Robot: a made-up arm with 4 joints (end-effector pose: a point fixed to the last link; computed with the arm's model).
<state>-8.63 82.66 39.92 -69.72</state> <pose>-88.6 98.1 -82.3 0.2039 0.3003 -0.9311 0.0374</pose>
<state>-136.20 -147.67 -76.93 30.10</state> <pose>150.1 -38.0 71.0 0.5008 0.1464 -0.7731 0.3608</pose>
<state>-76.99 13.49 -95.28 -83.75</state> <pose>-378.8 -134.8 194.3 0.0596 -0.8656 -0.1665 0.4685</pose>
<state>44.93 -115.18 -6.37 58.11</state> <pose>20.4 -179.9 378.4 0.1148 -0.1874 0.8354 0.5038</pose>
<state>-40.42 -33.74 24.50 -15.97</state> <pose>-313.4 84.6 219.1 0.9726 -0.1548 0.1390 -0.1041</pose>
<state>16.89 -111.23 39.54 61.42</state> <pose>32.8 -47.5 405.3 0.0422 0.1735 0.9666 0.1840</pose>
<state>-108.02 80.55 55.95 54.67</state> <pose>-176.7 -345.8 66.4 0.6725 -0.6167 0.0757 0.4021</pose>
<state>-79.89 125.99 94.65 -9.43</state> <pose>16.8 -288.7 -82.4 0.3380 0.1135 -0.2573 0.8981</pose>
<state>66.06 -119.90 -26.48 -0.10</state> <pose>38.6 -287.6 313.5 0.4955 0.0484 0.5083 0.7027</pose>
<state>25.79 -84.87 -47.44 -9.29</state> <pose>-116.5 -201.7 419.8 0.7387 -0.2114 0.4685 0.4360</pose>
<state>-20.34 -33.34 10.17 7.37</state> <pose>-305.3 45.3 281.7 0.9228 -0.1133 0.3624 -0.0650</pose>
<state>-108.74 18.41 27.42 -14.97</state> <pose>-335.2 -217.5 58.7 0.7392 -0.6128 -0.1923 0.2025</pose>
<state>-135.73 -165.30 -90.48 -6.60</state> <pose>207.0 -95.8 134.1 0.2152 0.1122 -0.9485 0.2038</pose>
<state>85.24 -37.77 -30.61 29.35</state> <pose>-285.5 -234.8 246.0 0.7793 0.2808 0.4216 0.3690</pose>
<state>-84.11 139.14 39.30 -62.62</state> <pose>123.6 -193.4 -39.1 0.0294 -0.2955 0.6469 -0.7024</pose>
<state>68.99 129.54 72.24 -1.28</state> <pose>46.9 188.7 304.3 0.1195 0.3453 -0.9157 -0.1674</pose>
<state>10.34 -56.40 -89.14 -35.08</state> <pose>-217.5 -175.2 415.5 0.7220 -0.5133 0.1352 0.4439</pose>
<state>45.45 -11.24 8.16 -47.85</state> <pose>-353.8 -18.4 267.2 0.8452 0.4471 -0.2421 -0.1649</pose>
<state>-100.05 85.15 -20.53 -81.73</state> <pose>-42.5 -371.3 111.2 0.0146 0.2645 0.7366 -0.6223</pose>
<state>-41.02 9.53 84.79 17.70</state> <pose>-355.8 37.1 112.1 0.9288 0.3060 0.0592 0.2003</pose>
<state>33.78 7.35 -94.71 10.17</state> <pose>-367.0 -54.8 188.7 0.8245 -0.4730 0.2166 -0.2223</pose>
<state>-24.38 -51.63 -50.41 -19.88</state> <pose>-266.9 -4.7 362.7 0.7402 -0.5720 0.3214 0.1472</pose>
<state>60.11 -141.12 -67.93 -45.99</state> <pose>148.3 -236.5 250.9 0.4366 0.1584 0.1642 0.8702</pose>
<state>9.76 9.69 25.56 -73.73</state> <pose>-323.6 84.9 130.0 0.6964 0.2896 -0.6277 -0.1929</pose>
